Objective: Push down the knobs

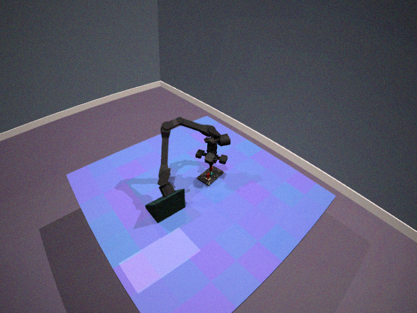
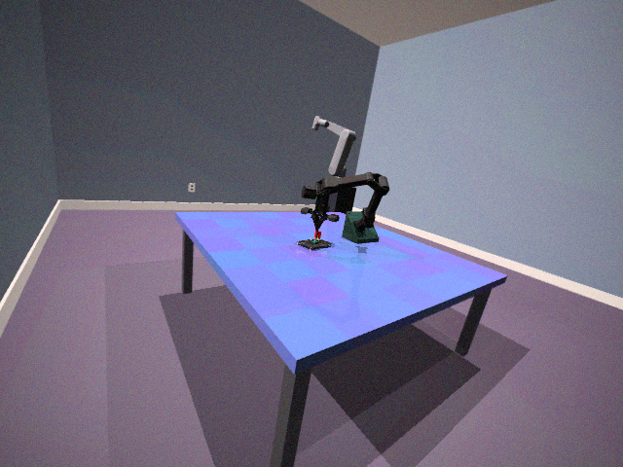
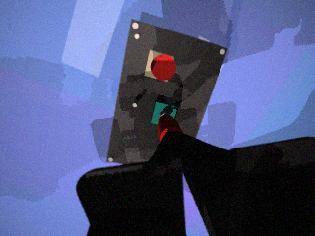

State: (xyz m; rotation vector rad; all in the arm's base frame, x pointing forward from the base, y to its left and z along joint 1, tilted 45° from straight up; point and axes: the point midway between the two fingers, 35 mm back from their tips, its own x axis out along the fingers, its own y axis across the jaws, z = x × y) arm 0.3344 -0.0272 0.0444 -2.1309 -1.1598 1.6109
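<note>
Now: gripper tip 20 mm above the red knob.
</note>
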